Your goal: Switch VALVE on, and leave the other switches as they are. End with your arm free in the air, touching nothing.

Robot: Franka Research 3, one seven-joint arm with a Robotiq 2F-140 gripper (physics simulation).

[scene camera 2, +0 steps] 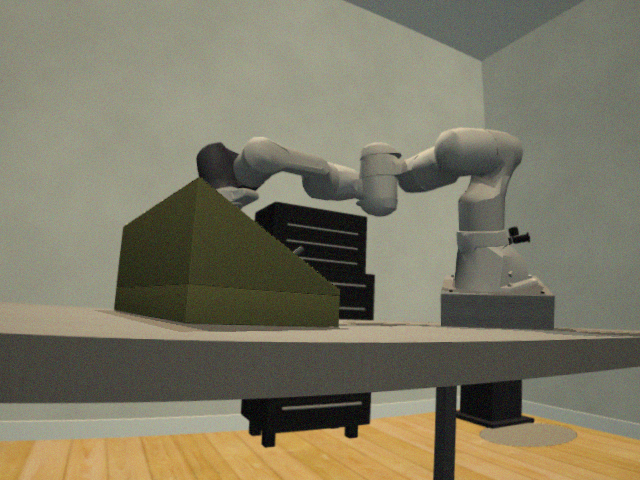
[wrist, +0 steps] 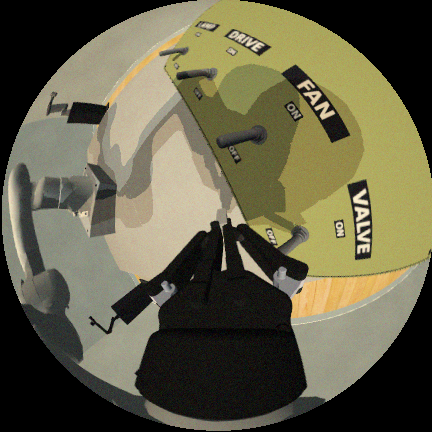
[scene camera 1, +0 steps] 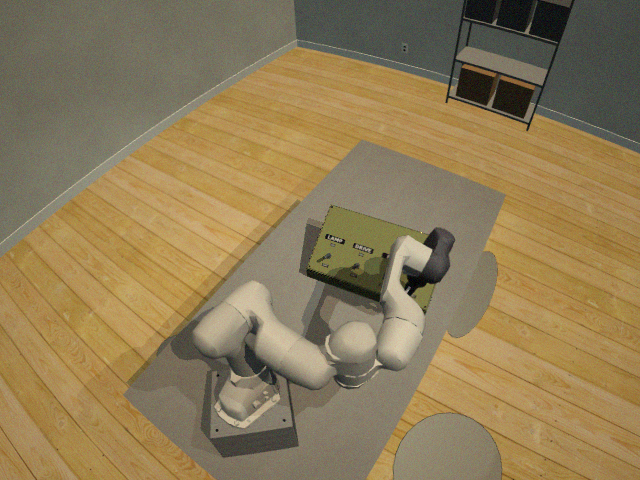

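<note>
The green sloped panel [scene camera 1: 361,222] [scene camera 2: 248,268] [wrist: 395,125] stands on the table. In the wrist view the VALVE lever [wrist: 299,235] slants to the OFF side, away from its ON mark [wrist: 339,229]; its end is partly hidden behind a finger linkage. The FAN lever [wrist: 242,137], DRIVE lever [wrist: 197,74] and LAMP lever [wrist: 173,51] also point to their OFF sides. My gripper [scene camera 1: 409,290] [wrist: 222,215] is shut and empty. Its tips show beside the panel's lower edge, left of the VALVE lever. Whether the linkage touches the lever cannot be told. In scene camera 2 the panel hides the fingers.
The arm's base block [scene camera 1: 253,439] [scene camera 2: 497,311] stands on the same table [scene camera 1: 413,170] [scene camera 2: 310,366], on the panel's lever side. The forearm [scene camera 1: 395,310] passes over the panel's right part in scene camera 1. A black drawer cabinet [scene camera 2: 325,222] and a shelf unit [scene camera 1: 501,60] stand in the background.
</note>
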